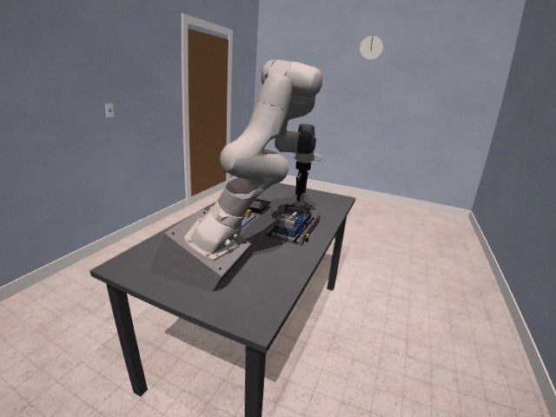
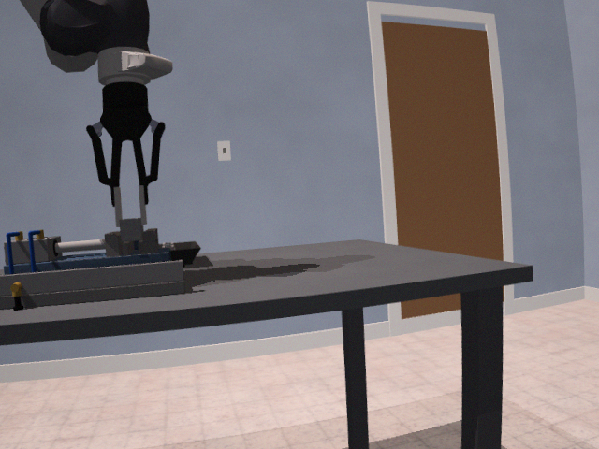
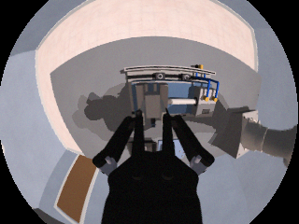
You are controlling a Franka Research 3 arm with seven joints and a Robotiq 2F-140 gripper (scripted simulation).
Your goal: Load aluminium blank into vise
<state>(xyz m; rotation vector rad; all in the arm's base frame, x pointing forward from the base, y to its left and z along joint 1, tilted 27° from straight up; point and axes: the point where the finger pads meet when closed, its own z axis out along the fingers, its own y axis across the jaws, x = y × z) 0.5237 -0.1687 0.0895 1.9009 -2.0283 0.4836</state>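
My gripper is now 5 cm to the right of the work stop and 5 cm above it. Also, from my hand: vise guard rail: 8 cm behind, 9 cm to the right, 10 cm below; vise: 7 cm behind, 1 cm to the left, 10 cm below; brass blank: 5 cm behind, 29 cm to the left, 11 cm below.
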